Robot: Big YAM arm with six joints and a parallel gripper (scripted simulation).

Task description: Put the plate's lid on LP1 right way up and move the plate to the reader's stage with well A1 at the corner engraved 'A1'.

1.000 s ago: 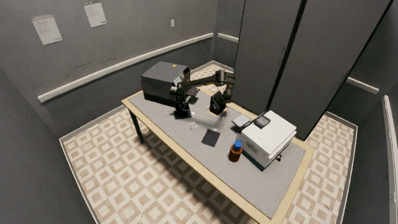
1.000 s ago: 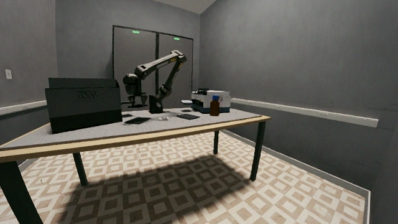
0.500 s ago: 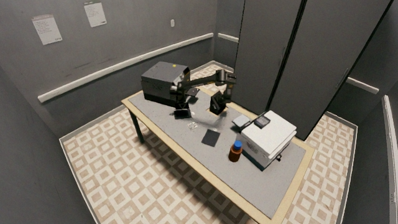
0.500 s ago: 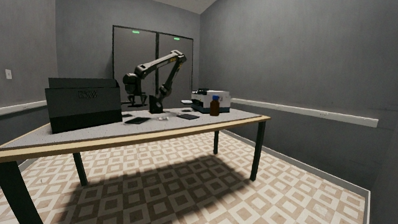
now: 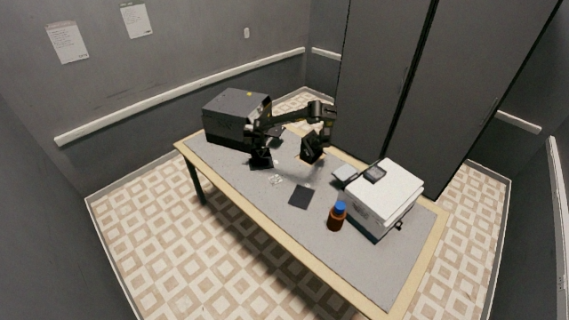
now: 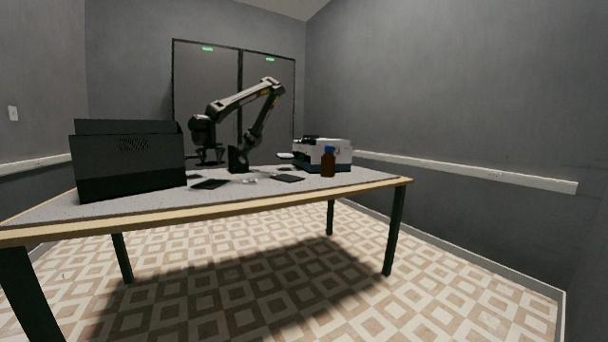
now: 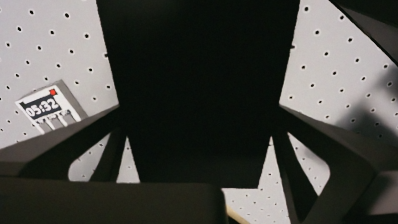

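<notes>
Right now the LP1 label is 11 cm below my hand, 8 cm behind it and 6 cm to the left of it. Also, from my hand: dark lid: right at my hand; dark flat pad: 38 cm to the left, 10 cm below, 6 cm ahead; white multi-well plate: 52 cm to the left, 20 cm behind, 1 cm below.
</notes>
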